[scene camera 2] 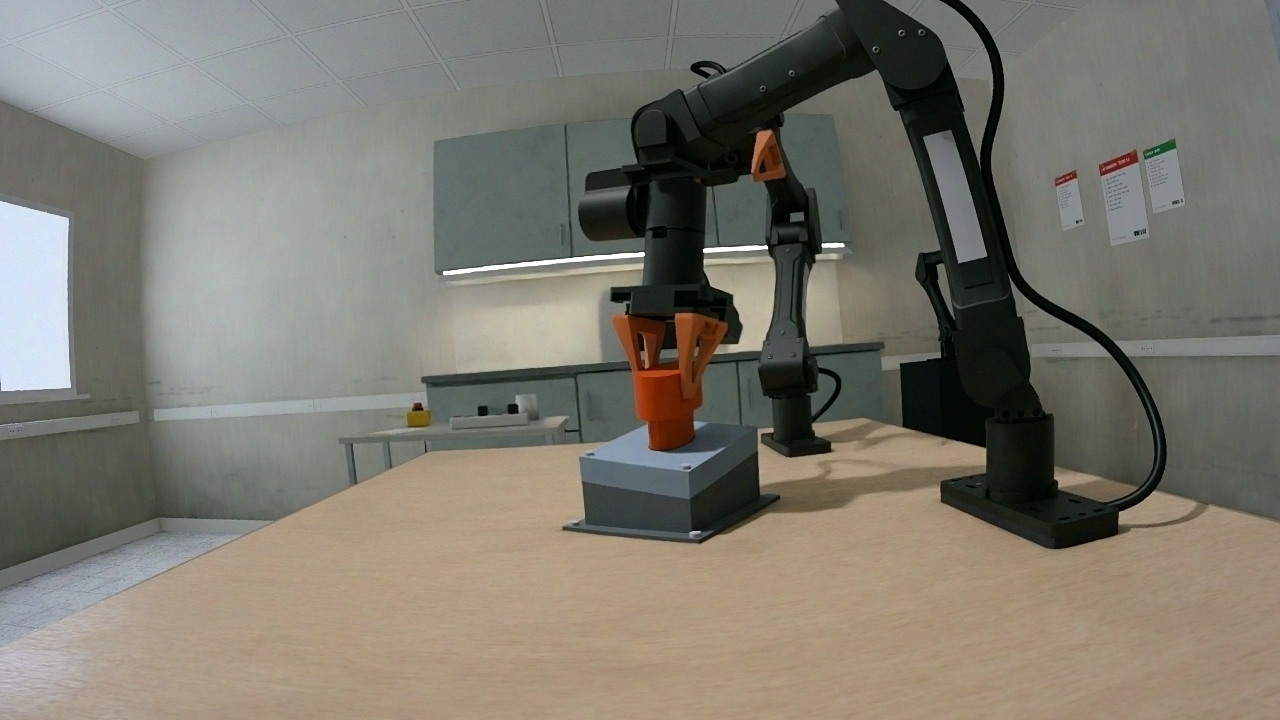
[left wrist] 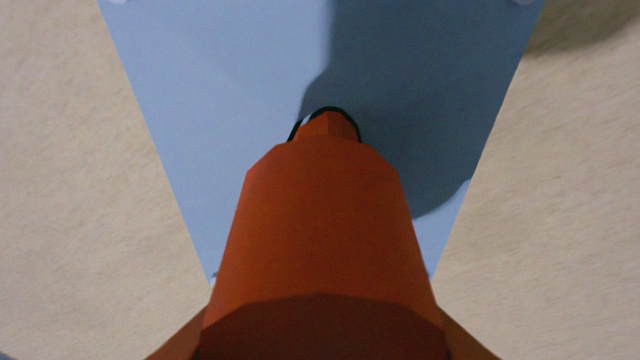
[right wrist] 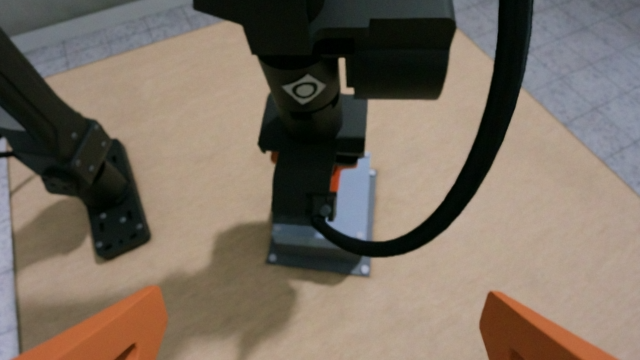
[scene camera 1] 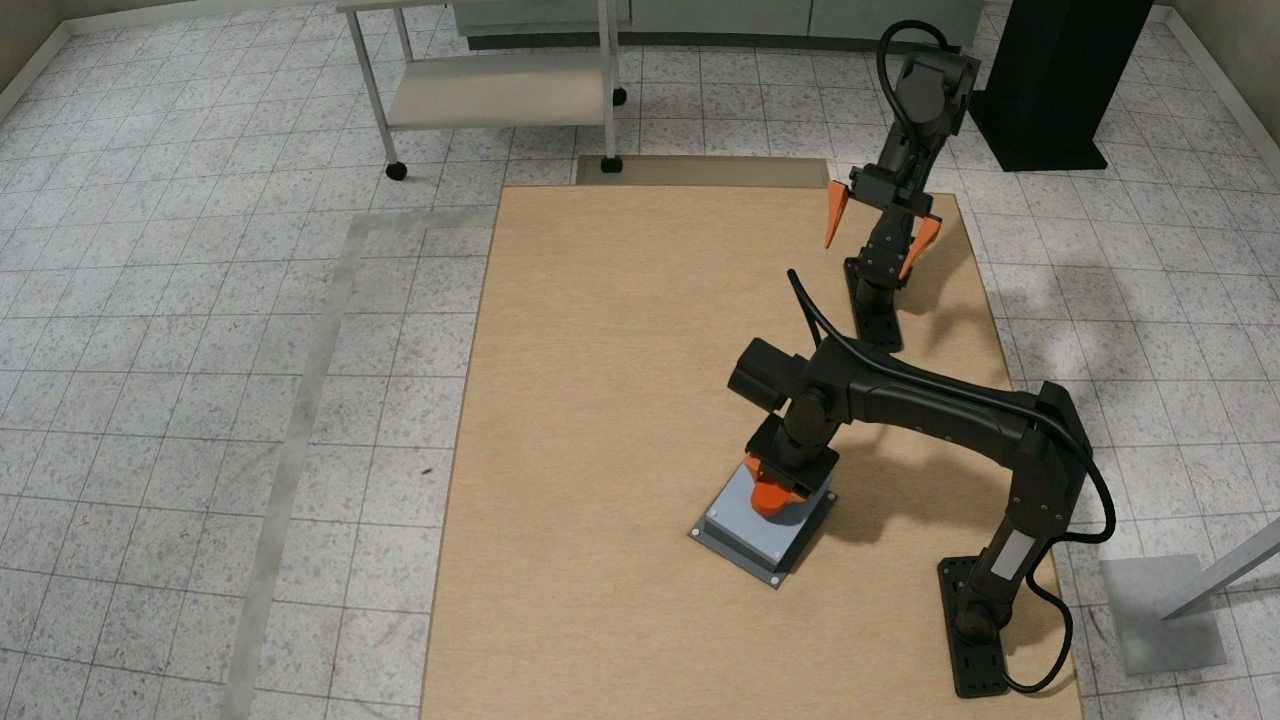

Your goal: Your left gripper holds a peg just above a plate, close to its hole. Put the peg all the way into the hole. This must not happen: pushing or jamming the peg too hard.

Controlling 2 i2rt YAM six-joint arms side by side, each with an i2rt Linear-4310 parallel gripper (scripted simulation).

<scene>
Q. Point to an orange peg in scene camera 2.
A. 658, 394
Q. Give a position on a blue-grey plate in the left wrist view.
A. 217, 92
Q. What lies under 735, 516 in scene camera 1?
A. A blue-grey plate.
</scene>
